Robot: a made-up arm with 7 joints.
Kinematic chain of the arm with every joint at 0, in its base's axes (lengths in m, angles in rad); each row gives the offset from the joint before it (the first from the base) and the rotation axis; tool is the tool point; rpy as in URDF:
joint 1: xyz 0 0 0.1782 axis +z
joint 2: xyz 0 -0.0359 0.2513 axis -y
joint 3: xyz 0 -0.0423 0.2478 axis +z
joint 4: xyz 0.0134 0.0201 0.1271 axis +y
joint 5: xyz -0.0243 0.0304 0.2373 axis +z
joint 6: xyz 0 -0.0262 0.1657 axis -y
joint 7: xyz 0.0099 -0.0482 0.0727 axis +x
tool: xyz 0 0 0 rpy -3.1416 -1.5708 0
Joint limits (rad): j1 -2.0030..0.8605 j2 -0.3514..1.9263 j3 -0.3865..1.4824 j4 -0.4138..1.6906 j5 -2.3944..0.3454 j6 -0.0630..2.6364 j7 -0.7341..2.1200
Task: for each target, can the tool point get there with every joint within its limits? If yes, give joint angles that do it. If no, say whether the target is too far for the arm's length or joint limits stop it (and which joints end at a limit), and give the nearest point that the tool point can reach.
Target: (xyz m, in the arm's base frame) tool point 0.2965 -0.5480 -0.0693
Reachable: no: joint limits stop it (at a limit: joint 1, joint 2, joint 4) | nearest point -0.1578 -0.6200 0.0462 | short by 0.474 m
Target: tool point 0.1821 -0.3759 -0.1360
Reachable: no: joint limits stop it (at a limit: joint 1, joint 2, joint 4) | nearest point -0.1926 -0.5537 0.0009 | short by 0.437 m
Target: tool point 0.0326 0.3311 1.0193
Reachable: yes | joints -0.2934 0.2641 1.3027 1.3482 -0.5278 1.2121 1.5396
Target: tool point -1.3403 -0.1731 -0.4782
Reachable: no: too far | nearest point -0.7451 -0.0962 0.0038 | short by 0.770 m
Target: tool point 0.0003 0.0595 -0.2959
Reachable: no: joint limits stop it (at a limit: joint 2, joint 4) | nearest point 0.0027 0.5371 -0.0412 | short by 0.541 m
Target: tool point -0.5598 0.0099 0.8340
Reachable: yes | joints 0.5103 1.0166 1.1604 1.2559 -0.9045 1.5759 -0.4667
